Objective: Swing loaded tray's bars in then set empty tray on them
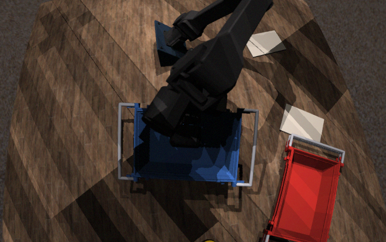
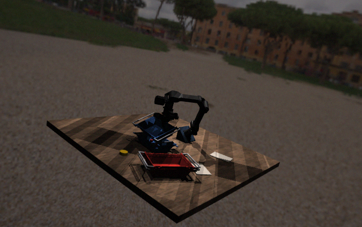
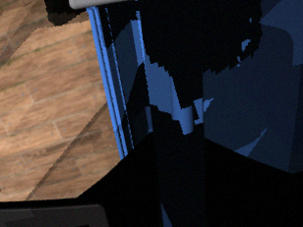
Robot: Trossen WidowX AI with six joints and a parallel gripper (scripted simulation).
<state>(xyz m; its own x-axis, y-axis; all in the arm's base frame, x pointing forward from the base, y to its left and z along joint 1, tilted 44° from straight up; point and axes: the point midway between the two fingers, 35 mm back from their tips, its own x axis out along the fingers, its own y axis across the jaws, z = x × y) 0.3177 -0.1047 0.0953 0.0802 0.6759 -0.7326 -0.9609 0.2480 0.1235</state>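
Right now my gripper tip is 7 cm short of the blue tray and 2 cm to the left of it. Round my gripper tip: yellow block (34 cm ahead, 13 cm below, 2 cm to the right).
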